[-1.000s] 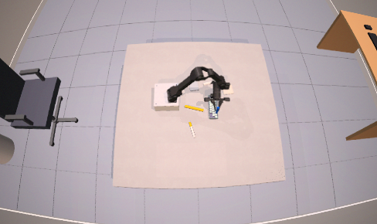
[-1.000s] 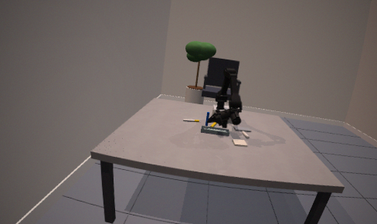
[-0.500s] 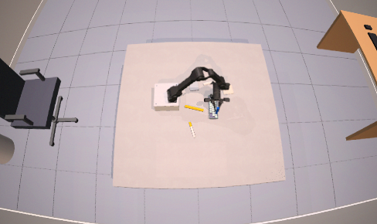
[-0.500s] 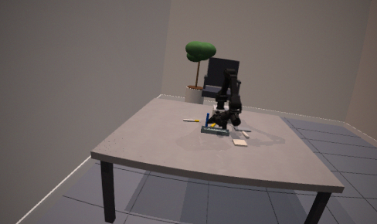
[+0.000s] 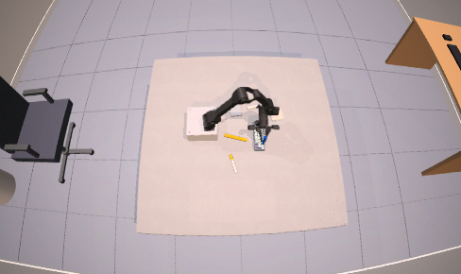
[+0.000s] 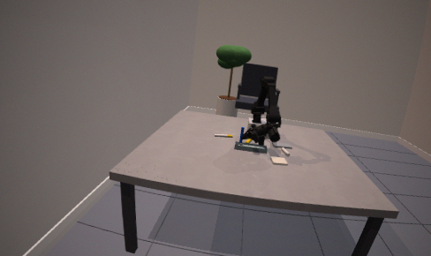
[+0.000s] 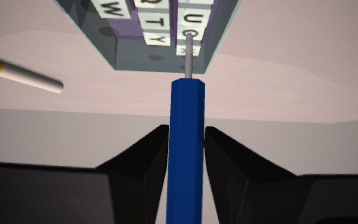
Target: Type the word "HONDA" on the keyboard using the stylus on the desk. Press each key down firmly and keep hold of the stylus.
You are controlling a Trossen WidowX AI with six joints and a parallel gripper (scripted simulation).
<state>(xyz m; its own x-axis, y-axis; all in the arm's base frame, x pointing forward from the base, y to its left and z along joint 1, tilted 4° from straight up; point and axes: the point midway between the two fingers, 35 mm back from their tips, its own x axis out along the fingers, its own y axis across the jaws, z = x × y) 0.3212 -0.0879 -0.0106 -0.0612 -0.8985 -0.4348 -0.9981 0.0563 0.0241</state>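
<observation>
Right now my gripper tip is 160 mm past the yellow bar, 70 mm to the right of it and 60 mm above it. Round my gripper tip: yellow-and-white pen (190 mm behind, 90 mm to the right, 60 mm below); grey stylus tip (50 mm below); blue stylus (10 mm below).
</observation>
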